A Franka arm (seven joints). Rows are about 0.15 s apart.
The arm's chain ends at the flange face. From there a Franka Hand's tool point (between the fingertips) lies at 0.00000 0.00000 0.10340 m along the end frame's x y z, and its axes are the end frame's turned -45 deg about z.
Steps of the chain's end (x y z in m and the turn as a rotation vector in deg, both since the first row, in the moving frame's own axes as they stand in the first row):
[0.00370, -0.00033, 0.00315, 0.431, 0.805, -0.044]
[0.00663, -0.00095, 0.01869, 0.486, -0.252, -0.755]
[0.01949, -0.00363, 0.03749, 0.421, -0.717, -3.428]
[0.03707, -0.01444, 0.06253, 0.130, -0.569, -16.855]
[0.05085, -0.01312, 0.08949, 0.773, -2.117, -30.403]
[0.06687, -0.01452, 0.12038, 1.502, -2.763, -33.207]
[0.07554, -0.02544, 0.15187, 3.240, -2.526, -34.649]
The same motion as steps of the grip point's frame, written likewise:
[0.00443, 0.00286, 0.00314, -0.264, 0.874, -0.044]
[0.00565, 0.00307, 0.01869, 0.522, 0.165, -0.755]
[0.01593, 0.00977, 0.03748, 0.805, -0.209, -3.428]
[0.03574, 0.01520, 0.06252, 0.494, -0.310, -16.855]
[0.04264, 0.02361, 0.08941, 2.044, -0.950, -30.403]
[0.05450, 0.03233, 0.12023, 3.016, -0.892, -33.207]
[0.07010, 0.02825, 0.15161, 4.077, 0.505, -34.649]

